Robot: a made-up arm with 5 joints.
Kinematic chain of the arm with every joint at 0, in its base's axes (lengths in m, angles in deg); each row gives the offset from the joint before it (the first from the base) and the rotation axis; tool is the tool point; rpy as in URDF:
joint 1: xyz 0.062 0 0.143 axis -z
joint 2: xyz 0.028 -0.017 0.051 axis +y
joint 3: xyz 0.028 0 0.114 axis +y
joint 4: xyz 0.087 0 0.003 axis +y
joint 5: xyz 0.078 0.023 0 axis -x
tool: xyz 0 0 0 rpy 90 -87.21 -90
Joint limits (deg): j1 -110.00..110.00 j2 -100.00..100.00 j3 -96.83..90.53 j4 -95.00..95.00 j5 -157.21..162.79
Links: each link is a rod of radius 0.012 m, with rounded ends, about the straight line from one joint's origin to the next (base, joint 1, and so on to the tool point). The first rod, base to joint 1, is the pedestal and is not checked.
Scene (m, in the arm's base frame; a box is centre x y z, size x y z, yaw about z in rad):
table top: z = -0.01
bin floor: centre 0.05 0.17 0 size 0.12 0.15 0.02 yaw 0.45
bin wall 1: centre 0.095 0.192 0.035 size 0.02 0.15 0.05 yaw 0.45
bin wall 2: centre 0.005 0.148 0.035 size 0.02 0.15 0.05 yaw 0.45
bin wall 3: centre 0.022 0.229 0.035 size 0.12 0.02 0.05 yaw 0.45
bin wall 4: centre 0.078 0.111 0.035 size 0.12 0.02 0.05 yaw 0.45
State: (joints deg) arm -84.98 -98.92 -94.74 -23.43 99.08
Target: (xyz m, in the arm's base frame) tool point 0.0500 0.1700 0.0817
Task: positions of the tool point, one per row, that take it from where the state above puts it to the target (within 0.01 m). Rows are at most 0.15 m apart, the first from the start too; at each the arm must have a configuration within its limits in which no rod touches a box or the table.
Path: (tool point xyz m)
1: 0.0372 -0.2452 0.2317
2: 0.0418 -0.2177 0.3284
3: 0.0476 -0.1547 0.4078
4: 0.0532 -0.0662 0.4567
5: 0.0571 0.0333 0.4676
6: 0.0586 0.1273 0.4397
7: 0.0579 0.2008 0.3794
8: 0.0556 0.2429 0.2986
9: 0.0528 0.2492 0.2124
10: 0.0506 0.2220 0.1360
11: 0.0500 0.1700 0.0817

